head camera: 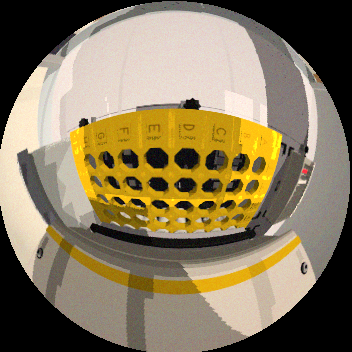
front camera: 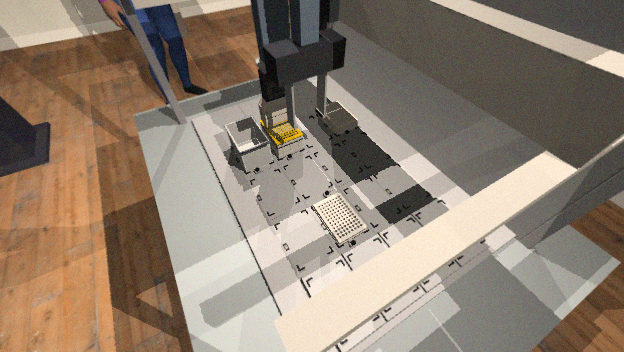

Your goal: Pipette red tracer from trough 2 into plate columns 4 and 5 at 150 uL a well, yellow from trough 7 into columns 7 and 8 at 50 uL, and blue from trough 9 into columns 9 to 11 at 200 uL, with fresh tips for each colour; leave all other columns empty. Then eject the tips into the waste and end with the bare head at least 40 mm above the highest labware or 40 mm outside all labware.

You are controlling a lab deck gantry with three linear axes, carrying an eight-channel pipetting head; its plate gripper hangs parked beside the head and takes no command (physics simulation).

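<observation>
The pipetting head (front camera: 273,107) is low over the yellow tip rack (front camera: 292,136) (head camera: 172,131). Its nozzle ends are hidden in both views. In the head view the rack's farther rows are dark empty holes, and pale tips show in nearer rows. The trough block (front camera: 341,119) (head camera: 294,196) stands beside the rack, with a bit of red showing in the head view. The white well plate (front camera: 340,218) lies farther forward on the deck; well contents are too small to tell. The waste bin (front camera: 257,159) stands on the rack's other side. The parked plate gripper (front camera: 306,120) is open and empty.
Black deck panels (front camera: 361,156) (front camera: 406,204) lie in front of the trough block. A pale beam (front camera: 425,250) crosses the front of the deck. A grey post (front camera: 155,60) rises at the back left corner, with a person in blue trousers (front camera: 172,42) behind it.
</observation>
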